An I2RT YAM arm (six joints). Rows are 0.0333 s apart.
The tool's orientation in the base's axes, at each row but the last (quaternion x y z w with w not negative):
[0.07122 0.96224 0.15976 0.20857]
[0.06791 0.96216 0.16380 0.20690]
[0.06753 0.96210 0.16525 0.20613]
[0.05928 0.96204 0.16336 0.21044]
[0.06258 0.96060 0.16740 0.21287]
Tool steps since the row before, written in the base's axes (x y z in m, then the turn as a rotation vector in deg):
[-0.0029 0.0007 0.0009 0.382 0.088 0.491]
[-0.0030 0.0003 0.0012 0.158 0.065 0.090]
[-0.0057 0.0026 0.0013 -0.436 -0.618 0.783]
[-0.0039 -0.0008 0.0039 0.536 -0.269 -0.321]
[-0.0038 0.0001 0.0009 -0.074 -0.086 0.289]
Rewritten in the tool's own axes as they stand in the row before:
[0.0024 0.0008 -0.0018 -0.513 0.275 -0.237]
[0.0023 0.0005 -0.0022 -0.164 0.102 0.008]
[0.0052 0.0025 -0.0028 -0.021 -0.335 -1.036]
[0.0019 0.0004 -0.0052 -0.410 -0.337 0.425]
[0.0031 0.0002 -0.0024 -0.062 0.017 -0.304]

